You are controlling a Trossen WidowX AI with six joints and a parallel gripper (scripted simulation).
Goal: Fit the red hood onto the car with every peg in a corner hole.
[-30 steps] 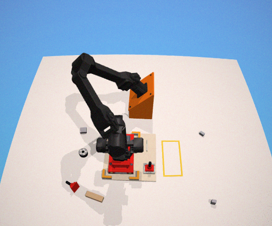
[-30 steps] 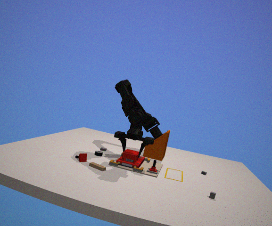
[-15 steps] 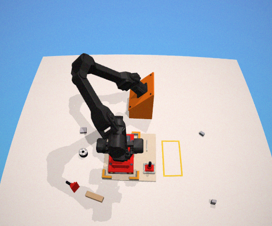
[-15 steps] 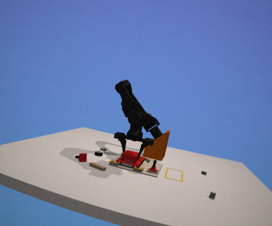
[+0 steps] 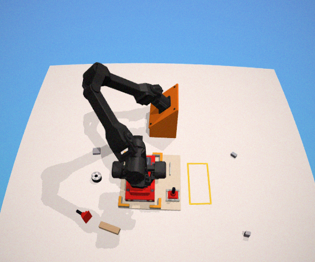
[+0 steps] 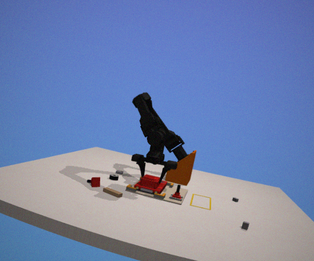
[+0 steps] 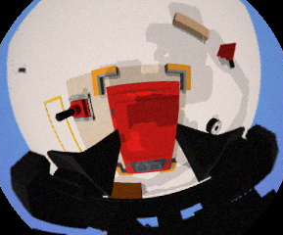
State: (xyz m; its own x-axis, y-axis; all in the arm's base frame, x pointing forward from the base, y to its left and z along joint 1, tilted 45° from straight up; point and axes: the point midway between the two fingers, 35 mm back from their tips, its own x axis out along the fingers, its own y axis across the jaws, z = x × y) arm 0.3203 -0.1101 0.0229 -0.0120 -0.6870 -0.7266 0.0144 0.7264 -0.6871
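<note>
Right now the red hood is 10 mm above my gripper tip. Round my gripper tip: grey engine block: 20 mm below; then black wheel: 40 mm behind, 170 mm to the right, 30 mm below; then wooden block: 170 mm ahead, 110 mm to the right, 30 mm below.
</note>
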